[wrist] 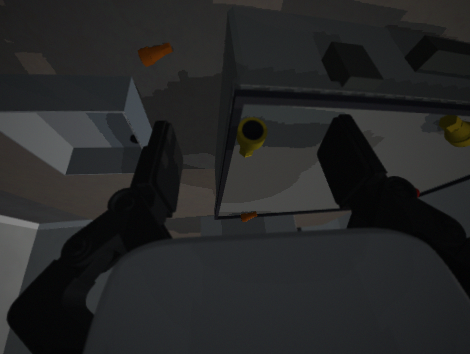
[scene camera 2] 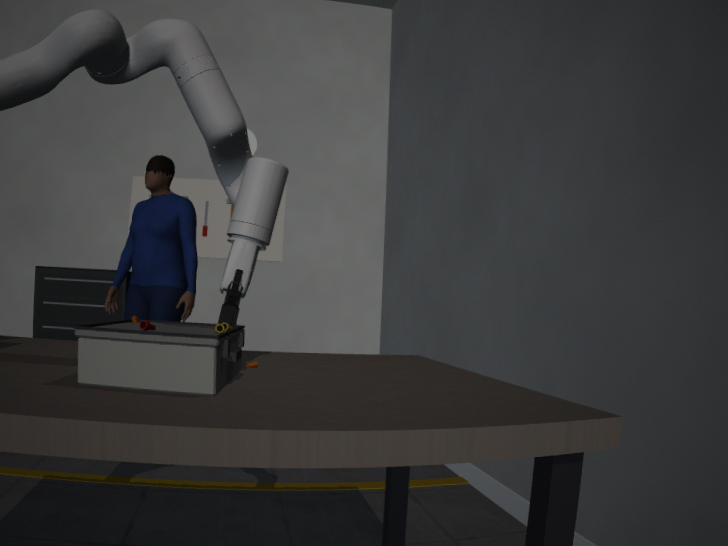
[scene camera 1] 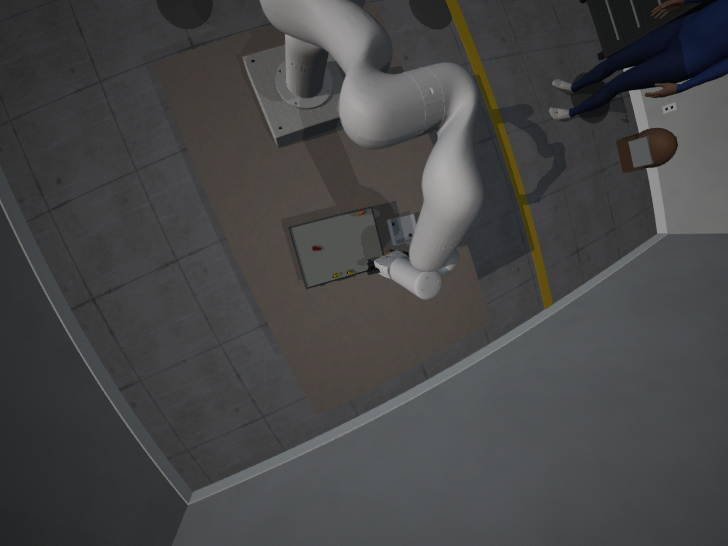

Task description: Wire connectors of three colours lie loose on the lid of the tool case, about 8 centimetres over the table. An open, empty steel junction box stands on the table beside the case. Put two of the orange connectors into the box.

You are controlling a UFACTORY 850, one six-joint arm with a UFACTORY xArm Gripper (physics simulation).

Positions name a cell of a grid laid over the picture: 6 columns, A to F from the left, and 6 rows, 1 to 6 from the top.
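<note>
Steel junction box (wrist: B3) visible. Tool case (scene camera 1: C3), (scene camera 2: B4) and (wrist: D2) likewise visible. My gripper appears too (scene camera 2: B4), (wrist: D3).
</note>
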